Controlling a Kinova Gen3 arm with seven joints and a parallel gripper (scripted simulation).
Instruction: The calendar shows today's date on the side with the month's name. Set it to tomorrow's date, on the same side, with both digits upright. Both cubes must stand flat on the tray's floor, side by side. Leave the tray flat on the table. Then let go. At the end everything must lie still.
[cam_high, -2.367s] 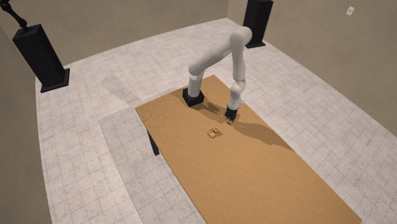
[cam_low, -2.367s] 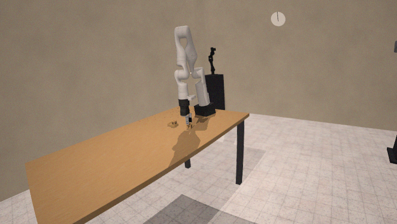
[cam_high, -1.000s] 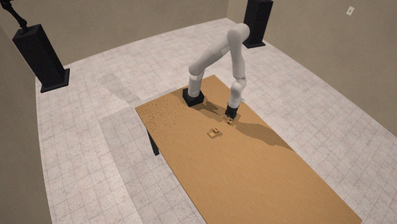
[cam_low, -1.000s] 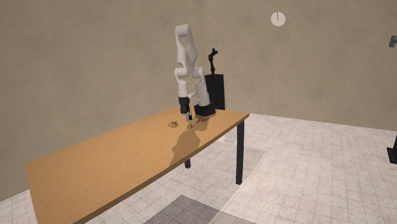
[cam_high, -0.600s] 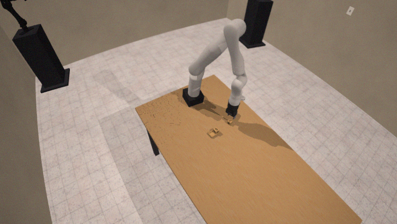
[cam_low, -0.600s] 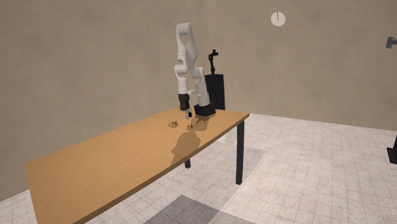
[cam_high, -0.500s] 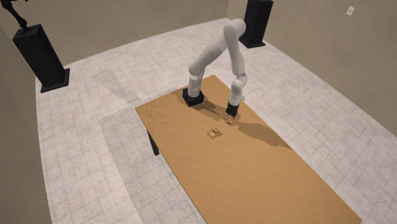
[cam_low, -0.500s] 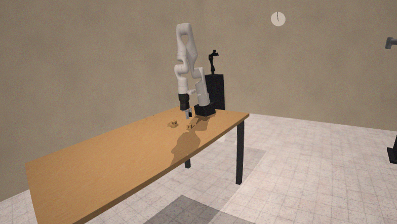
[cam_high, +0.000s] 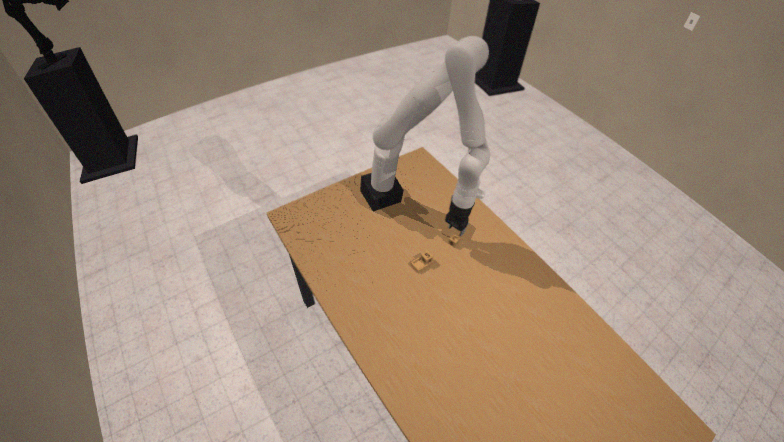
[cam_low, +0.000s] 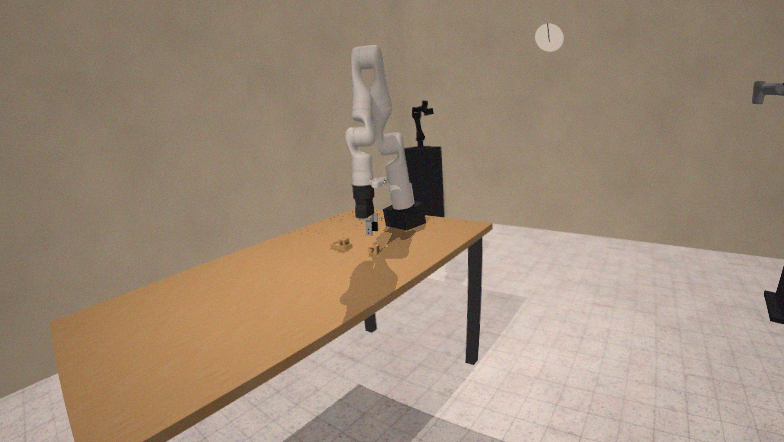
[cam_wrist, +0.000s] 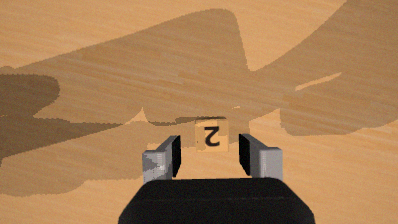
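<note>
My gripper is now 8 cm above the wooden date cube. From my hand the other things lie so: wooden tray 15 cm to the right, 9 cm below, 4 cm ahead.
</note>
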